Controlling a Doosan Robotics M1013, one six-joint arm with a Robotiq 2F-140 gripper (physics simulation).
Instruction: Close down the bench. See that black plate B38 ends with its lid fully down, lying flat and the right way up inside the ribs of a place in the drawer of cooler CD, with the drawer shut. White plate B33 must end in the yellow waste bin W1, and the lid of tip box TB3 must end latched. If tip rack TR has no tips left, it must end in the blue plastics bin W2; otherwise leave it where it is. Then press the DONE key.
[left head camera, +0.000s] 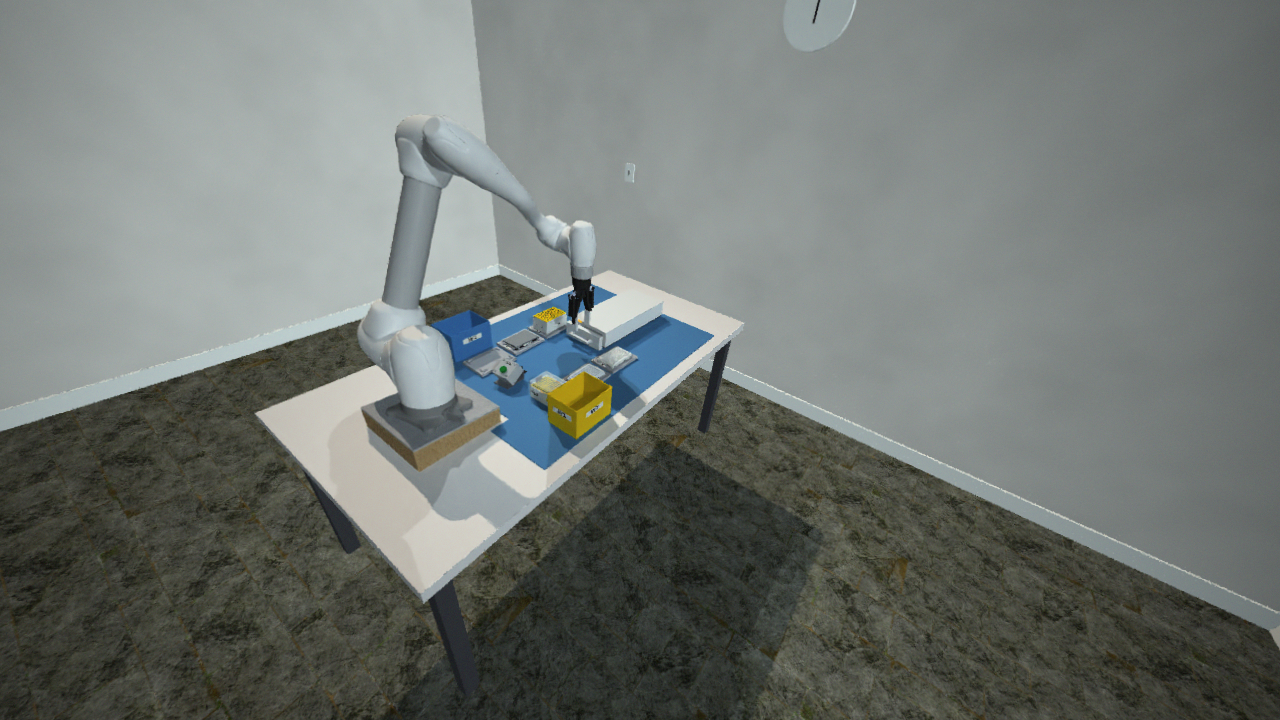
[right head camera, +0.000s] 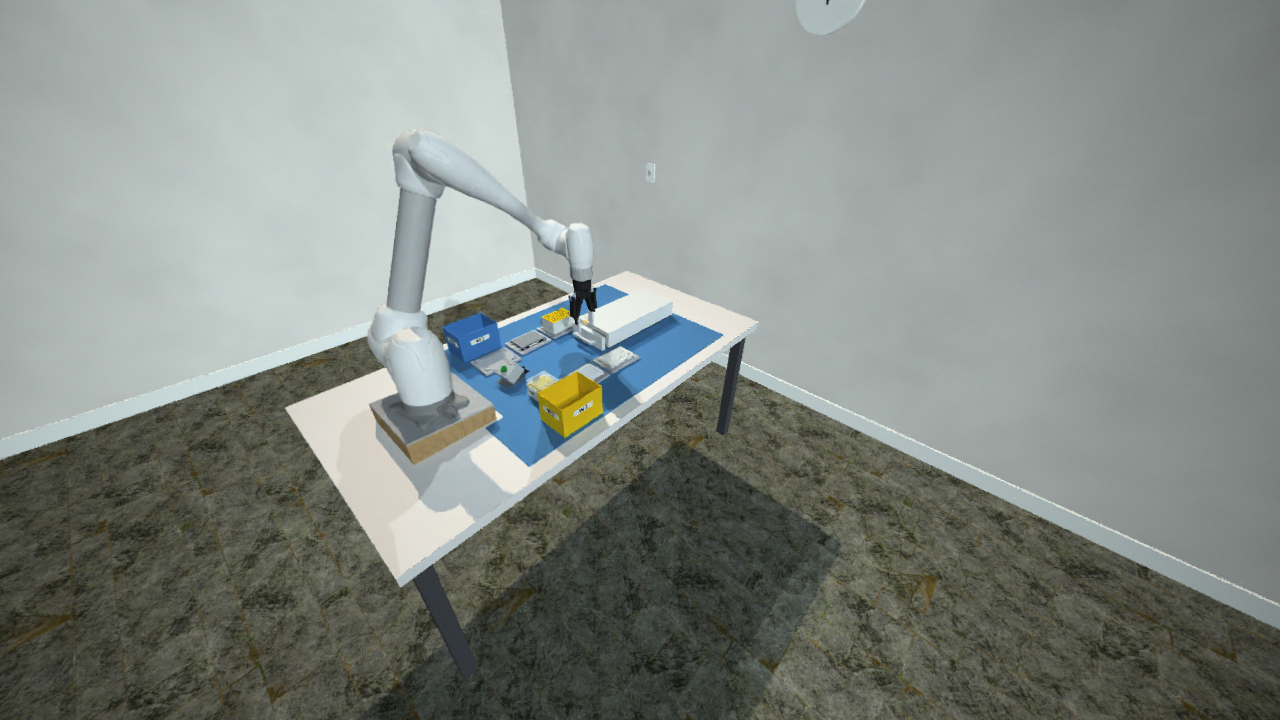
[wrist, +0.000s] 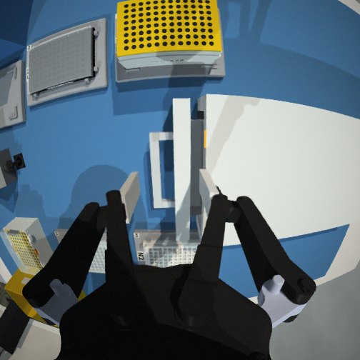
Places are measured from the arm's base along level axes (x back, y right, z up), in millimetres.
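Pixels of known places: gripper, fingertip midpoint: (left head camera: 581, 326) (right head camera: 584, 327); arm's base at its link origin: (left head camera: 430, 409) (right head camera: 430, 406).
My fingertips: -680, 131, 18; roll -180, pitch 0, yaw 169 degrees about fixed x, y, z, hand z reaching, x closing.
Observation:
Ahead of a thing's pixels: the offset from my fingertips to its top centre, as dx, dy, dz.
My gripper (left head camera: 580, 319) (right head camera: 583, 320) (wrist: 168, 181) points down, half open and empty, over the front of the white cooler (left head camera: 631, 315) (wrist: 280, 160). In the wrist view its fingers lie either side of the drawer front (wrist: 181, 150) and handle (wrist: 155, 170); a narrow gap shows behind the front. A grey plate (wrist: 62, 57) sits in a nest. A yellow-topped rack @(-41, -189, -15) (wrist: 170, 27) (left head camera: 549, 317) stands beside it; its dark holes do not show clearly whether tips remain. Pale plates (wrist: 167, 255) (wrist: 98, 257) and a clear box with yellow tips (wrist: 24, 247) are at lower left. Plate labels are unreadable.
The blue bin @(+290, -379, +32) (left head camera: 469, 335) (right head camera: 474, 340) stands at the left. The yellow bin @(+406, +249, +32) (left head camera: 580, 416) (right head camera: 571, 413) stands near the front table edge. A small grey box with a green key @(+391, -89, -13) (left head camera: 503, 368) (right head camera: 503, 368) stands between them. A bare grey nest (wrist: 9, 95) is nearby.

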